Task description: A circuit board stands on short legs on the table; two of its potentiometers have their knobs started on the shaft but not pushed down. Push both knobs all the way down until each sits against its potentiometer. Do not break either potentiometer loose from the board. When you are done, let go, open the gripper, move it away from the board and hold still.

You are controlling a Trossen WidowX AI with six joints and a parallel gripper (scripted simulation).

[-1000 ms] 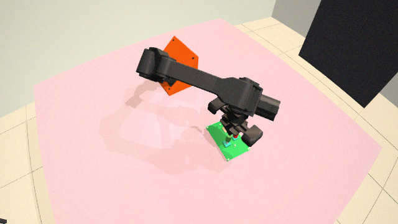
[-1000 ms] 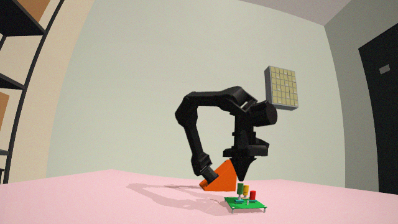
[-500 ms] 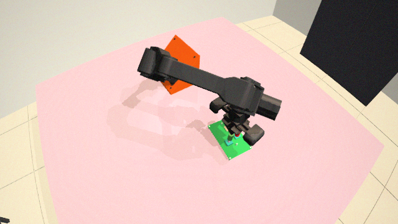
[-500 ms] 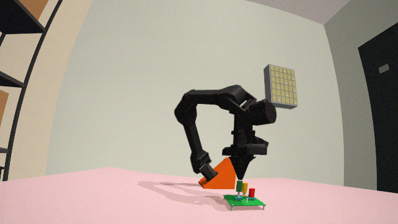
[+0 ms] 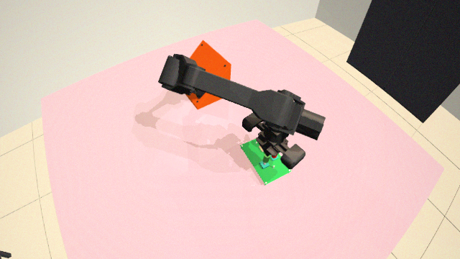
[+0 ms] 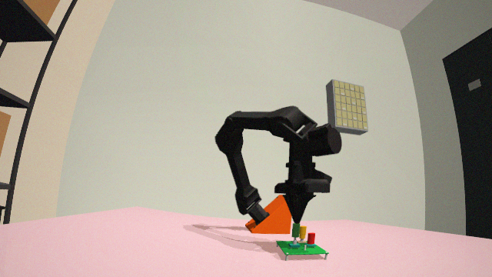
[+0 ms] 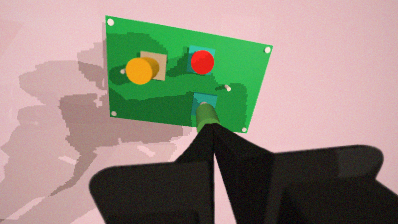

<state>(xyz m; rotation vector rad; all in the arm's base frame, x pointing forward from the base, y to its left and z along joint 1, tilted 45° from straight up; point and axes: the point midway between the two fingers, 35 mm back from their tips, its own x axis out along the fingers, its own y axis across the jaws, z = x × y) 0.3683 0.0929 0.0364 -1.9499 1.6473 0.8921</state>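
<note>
The green knob is 2 cm below my gripper tip. Also, from my gripper tip: yellow knob 5 cm behind, 3 cm to the left, 3 cm below.
</note>
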